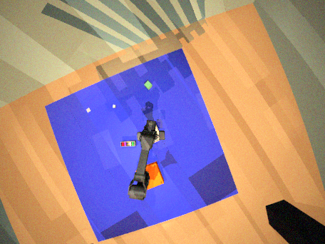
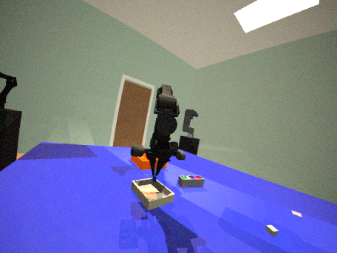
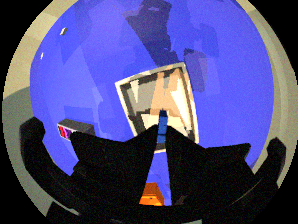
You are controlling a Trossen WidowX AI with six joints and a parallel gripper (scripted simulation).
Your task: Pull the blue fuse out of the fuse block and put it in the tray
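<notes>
Now: the blue fuse 10 mm below my gripper tip. The rest, counted from my gripper tip: green fuse: 30 mm behind, 170 mm to the left, 50 mm below; tray: 70 mm below; magenta fuse: 20 mm behind, 230 mm to the left, 50 mm below.
</notes>
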